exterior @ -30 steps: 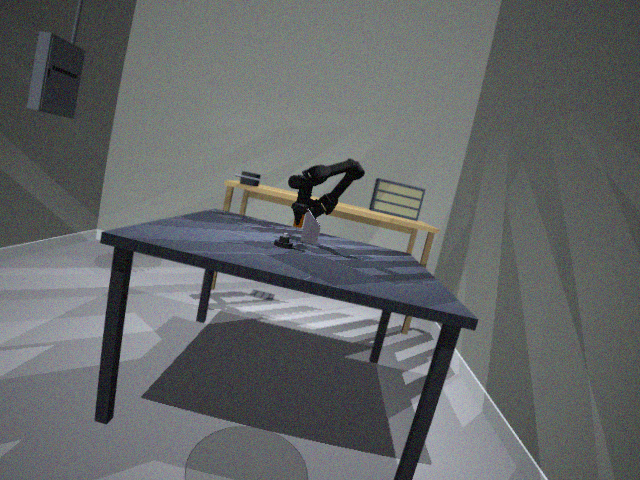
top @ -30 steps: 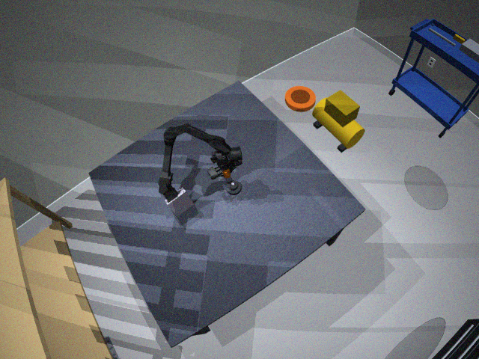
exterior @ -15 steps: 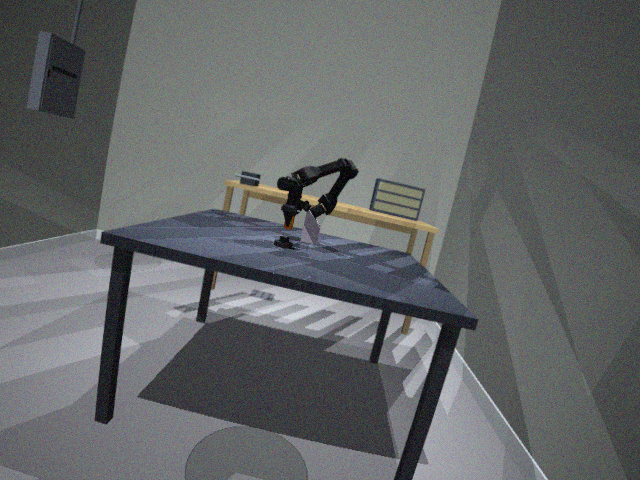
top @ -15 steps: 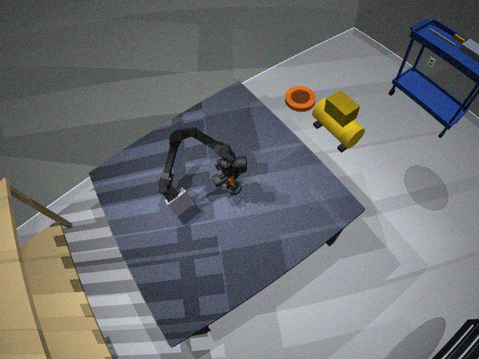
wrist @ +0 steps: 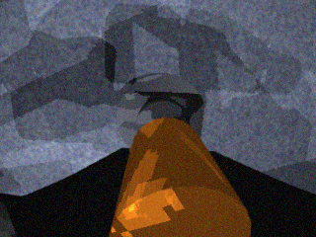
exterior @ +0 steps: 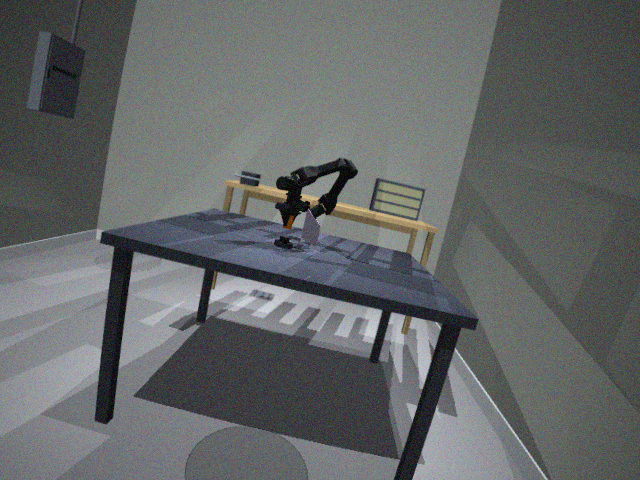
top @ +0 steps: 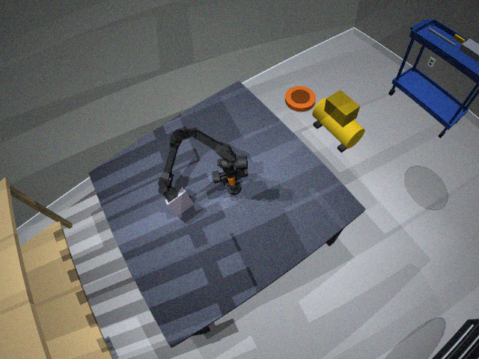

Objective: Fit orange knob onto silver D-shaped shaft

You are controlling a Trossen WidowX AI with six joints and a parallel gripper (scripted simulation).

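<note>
Right now my gripper tip is 30 mm below the orange knob. The rest, counted from my gripper tip: round dark pedestal: 60 mm below.
</note>
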